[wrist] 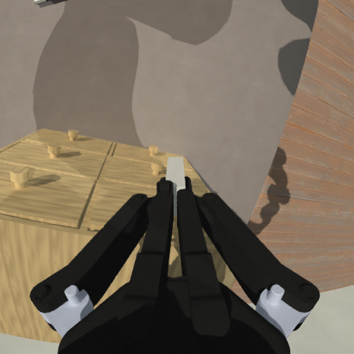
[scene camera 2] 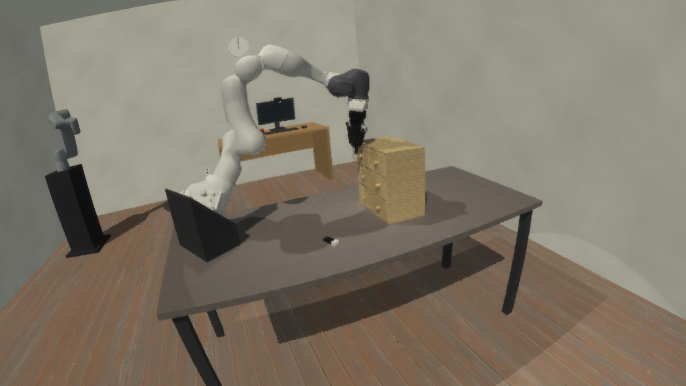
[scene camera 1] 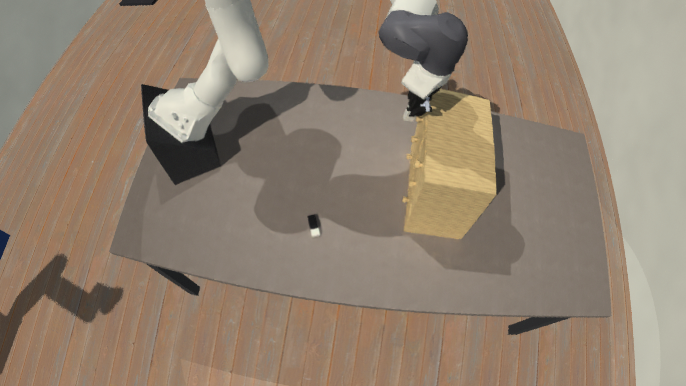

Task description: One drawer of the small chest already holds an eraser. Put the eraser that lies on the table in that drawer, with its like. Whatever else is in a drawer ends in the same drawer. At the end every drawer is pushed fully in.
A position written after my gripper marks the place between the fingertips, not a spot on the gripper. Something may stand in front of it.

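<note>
You've got my gripper (wrist: 175,168) there, and I can see a small wooden chest (scene camera 1: 460,177), with the chest (scene camera 2: 405,162) showing from scene camera 2 too. There's also a drawer (wrist: 112,195), plus a drawer (wrist: 72,140).
</note>
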